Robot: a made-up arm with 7 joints. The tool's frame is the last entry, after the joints. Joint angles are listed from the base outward. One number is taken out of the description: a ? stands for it. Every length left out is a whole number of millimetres.
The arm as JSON. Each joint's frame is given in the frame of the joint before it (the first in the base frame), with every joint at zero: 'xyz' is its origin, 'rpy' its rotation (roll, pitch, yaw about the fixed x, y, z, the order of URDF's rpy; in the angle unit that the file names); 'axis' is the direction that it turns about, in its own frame. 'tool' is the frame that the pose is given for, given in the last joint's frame.
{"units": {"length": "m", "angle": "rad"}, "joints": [
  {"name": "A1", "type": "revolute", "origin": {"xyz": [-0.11, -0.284, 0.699], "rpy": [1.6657, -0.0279, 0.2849]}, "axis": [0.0, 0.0, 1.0]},
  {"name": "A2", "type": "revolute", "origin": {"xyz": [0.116, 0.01, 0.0], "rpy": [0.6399, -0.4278, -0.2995]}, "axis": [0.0, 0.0, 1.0]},
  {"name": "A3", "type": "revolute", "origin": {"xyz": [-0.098, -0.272, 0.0], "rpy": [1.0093, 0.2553, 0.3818]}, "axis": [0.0, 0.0, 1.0]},
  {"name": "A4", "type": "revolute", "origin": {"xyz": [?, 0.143, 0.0], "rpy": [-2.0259, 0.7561, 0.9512]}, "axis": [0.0, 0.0, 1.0]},
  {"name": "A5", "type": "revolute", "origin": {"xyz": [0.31, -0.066, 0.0], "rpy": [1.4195, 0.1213, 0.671]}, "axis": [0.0, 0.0, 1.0]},
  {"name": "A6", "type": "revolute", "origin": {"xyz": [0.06, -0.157, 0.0], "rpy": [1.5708, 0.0, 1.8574]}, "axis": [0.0, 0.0, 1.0]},
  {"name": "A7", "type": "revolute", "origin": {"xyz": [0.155, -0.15, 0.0], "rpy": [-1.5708, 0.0, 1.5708]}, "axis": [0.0, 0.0, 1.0]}
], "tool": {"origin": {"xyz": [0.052, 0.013, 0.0], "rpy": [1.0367, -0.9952, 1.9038]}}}
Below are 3 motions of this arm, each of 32 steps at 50 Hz.
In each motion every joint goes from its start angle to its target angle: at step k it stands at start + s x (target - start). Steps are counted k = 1, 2, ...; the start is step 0. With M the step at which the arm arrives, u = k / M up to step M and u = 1 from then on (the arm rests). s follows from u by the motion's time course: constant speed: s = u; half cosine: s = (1 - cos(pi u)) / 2; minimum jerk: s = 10 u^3 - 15 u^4 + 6 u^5.
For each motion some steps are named. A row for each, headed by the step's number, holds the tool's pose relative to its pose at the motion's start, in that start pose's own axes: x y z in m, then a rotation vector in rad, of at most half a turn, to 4 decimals.
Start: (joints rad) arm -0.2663 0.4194 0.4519 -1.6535 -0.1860 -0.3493 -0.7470
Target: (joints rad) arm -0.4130 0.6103 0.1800 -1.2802 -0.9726 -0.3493 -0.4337
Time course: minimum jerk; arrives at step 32
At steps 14, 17, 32:
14: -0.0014 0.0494 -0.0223 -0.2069 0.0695 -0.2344
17: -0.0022 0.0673 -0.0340 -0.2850 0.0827 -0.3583
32: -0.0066 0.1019 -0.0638 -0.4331 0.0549 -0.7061

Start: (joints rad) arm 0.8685 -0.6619 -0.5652 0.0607 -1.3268 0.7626 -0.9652
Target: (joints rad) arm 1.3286 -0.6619 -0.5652 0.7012 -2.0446 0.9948 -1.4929
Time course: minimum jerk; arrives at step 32
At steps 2, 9, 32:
2: -0.0004 0.0005 -0.0002 -0.0008 -0.0002 -0.0019
9: -0.0208 0.0304 -0.0119 -0.0413 -0.0135 -0.1195
32: -0.0305 0.2291 -0.1207 -0.0229 -0.1040 -0.7264

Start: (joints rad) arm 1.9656 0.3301 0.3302 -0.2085 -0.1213 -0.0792 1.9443
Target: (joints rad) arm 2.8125 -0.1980 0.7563 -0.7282 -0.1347 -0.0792 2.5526
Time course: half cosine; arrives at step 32
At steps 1, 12, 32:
1: -0.0001 0.0001 0.0000 0.0034 0.0021 0.0017
12: -0.0188 0.0088 0.0088 0.4442 0.2700 0.2005
32: -0.0710 0.0343 0.0688 1.4589 0.8249 0.5384

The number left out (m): -0.119
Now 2 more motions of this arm.
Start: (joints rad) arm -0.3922 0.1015 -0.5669 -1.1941 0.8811 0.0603 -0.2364
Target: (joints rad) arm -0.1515 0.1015 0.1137 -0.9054 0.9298 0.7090 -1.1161
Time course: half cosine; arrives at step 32
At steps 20, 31, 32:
20: -0.1822 -0.0616 0.0198 -0.8067 -0.4593 0.4357
31: -0.2484 -0.1215 0.0045 -1.1234 -0.8014 0.5675
32: -0.2488 -0.1220 0.0043 -1.1258 -0.8044 0.5683

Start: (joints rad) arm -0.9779 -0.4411 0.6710 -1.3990 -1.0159 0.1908 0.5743
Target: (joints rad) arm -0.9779 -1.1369 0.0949 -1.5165 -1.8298 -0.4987 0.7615
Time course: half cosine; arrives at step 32
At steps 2, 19, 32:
2: -0.0001 -0.0003 -0.0043 0.0161 -0.0116 -0.0068
19: 0.0530 0.0140 -0.2230 0.9987 -0.7883 -0.5314
32: 0.0982 0.0220 -0.3080 1.4244 -1.1685 -0.9683

